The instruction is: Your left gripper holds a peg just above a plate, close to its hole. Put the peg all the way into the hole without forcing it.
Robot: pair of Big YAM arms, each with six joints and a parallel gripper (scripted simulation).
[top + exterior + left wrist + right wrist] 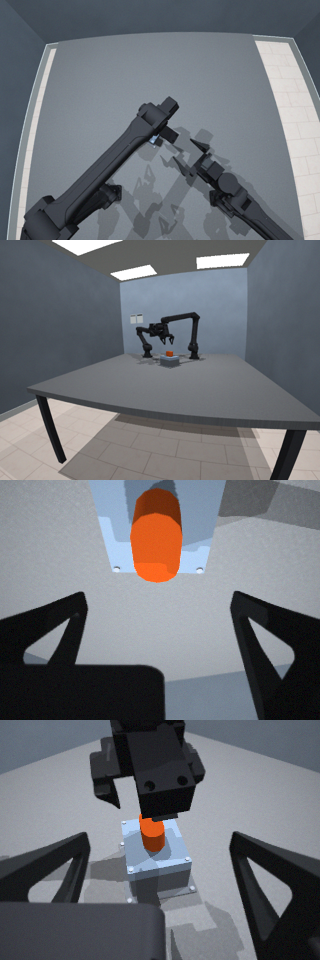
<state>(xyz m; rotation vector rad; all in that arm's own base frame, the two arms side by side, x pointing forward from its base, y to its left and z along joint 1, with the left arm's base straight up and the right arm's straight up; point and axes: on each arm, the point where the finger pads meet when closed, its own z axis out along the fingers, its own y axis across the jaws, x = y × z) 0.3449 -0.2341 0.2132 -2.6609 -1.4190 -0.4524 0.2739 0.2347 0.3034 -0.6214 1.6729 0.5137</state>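
Right now the orange peg is 110 mm below my left hand, 20 mm ahead of it and 10 mm to the left of it. The rest, counted from my left hand: block-like plate: 140 mm below, 20 mm ahead, 10 mm to the left.
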